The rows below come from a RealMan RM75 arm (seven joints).
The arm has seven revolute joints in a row. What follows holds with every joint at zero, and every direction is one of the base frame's. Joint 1 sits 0.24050 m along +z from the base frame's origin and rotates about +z. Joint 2 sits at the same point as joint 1 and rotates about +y. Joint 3 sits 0.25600 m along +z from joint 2 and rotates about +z. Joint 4 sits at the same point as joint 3 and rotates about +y. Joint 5 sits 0.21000 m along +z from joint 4 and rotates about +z. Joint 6 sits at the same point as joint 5 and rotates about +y. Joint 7 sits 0.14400 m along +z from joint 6 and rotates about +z. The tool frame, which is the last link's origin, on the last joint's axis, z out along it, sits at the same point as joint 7; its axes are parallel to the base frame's.
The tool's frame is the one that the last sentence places.
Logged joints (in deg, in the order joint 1, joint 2, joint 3, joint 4, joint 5, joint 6, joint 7), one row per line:
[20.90 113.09 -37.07 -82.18 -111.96 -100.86 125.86]
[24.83 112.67 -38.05 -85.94 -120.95 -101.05 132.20]
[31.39 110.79 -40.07 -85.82 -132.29 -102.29 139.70]
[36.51 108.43 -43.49 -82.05 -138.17 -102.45 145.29]
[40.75 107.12 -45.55 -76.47 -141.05 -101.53 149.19]
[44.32 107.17 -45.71 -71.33 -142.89 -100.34 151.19]
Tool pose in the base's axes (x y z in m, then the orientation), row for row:
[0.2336 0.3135 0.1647 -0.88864 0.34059 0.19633 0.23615]
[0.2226 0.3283 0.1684 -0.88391 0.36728 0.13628 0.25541]
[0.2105 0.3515 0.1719 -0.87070 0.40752 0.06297 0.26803]
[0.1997 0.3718 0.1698 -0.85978 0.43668 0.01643 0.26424]
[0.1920 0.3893 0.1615 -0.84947 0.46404 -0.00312 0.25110]
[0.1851 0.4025 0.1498 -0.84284 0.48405 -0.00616 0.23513]
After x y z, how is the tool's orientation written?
As a quaternion, x y z w.
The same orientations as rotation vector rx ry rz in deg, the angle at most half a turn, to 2 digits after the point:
[-139.63 53.52 30.85]
[-137.50 57.14 21.20]
[-134.58 62.99 9.73]
[-133.15 67.62 2.54]
[-132.44 72.35 -0.49]
[-132.50 76.10 -0.97]

